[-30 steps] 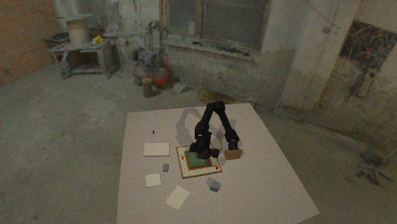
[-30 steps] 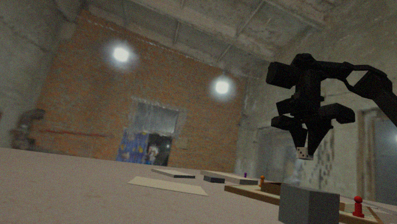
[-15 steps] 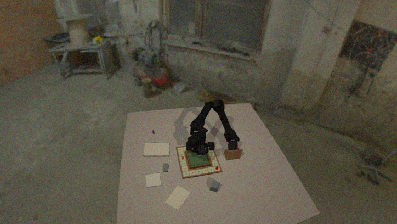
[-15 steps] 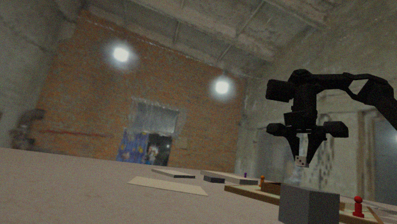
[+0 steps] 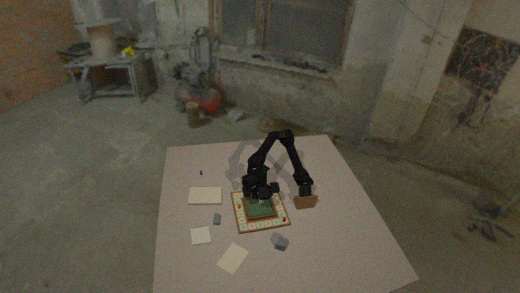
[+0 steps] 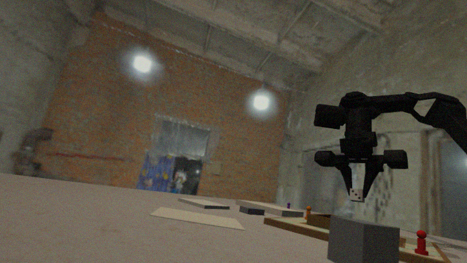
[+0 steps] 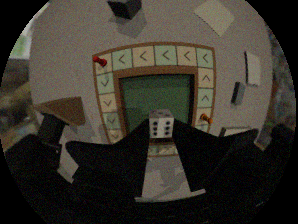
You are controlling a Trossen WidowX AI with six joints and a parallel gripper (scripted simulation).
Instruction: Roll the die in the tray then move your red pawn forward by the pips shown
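The red pawn is 13 cm behind my gripper tip, 9 cm to the left of it and 6 cm below it. The rest, counted from my gripper tip: green tray 8 cm below; orange pawn 12 cm ahead, 6 cm below, 1 cm to the right; white die right at my gripper tip.
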